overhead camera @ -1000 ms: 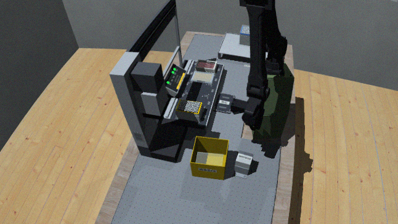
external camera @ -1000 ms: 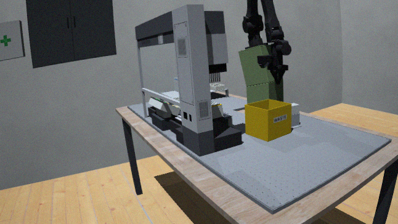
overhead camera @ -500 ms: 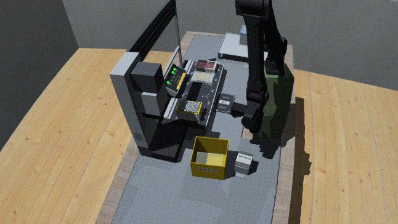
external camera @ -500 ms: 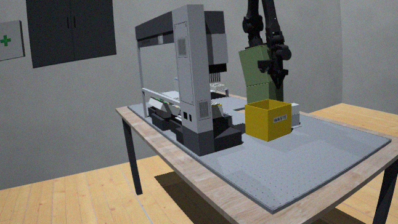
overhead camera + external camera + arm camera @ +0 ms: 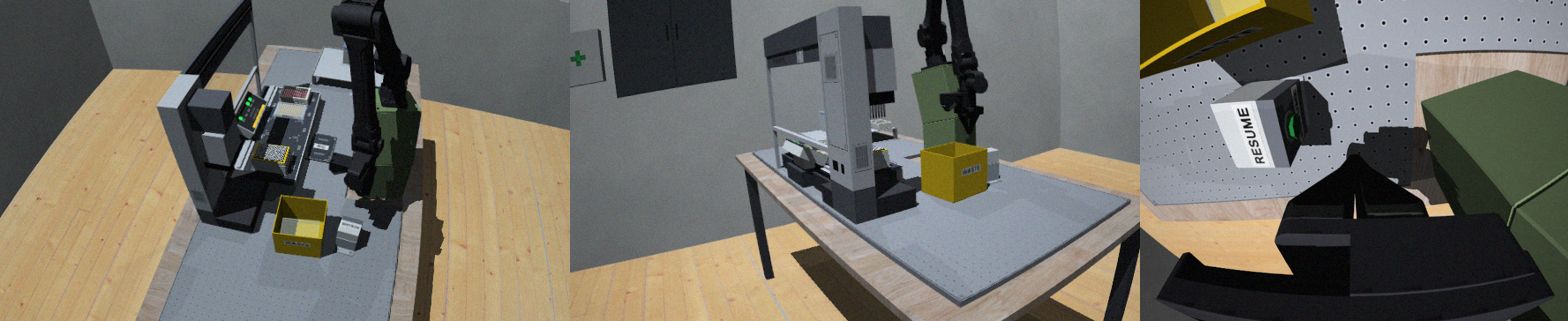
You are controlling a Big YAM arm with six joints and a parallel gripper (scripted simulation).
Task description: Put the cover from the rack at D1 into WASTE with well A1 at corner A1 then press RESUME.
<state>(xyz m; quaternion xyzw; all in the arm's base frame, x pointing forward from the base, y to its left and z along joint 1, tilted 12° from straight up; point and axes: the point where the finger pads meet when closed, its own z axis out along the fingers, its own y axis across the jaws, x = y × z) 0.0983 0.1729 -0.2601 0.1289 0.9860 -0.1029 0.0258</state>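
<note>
Now: hand 80 mm to the right of the grey resume box, 80 mm above it and 20 mm short of it. Round my hand: clear cover (190 mm ahead, 130 mm below, 70 mm to the left); then yellow tip rack (330 mm ahead, 180 mm to the right, 50 mm below); then yellow waste bin (180 mm ahead, 110 mm below, 90 mm to the left).
</note>
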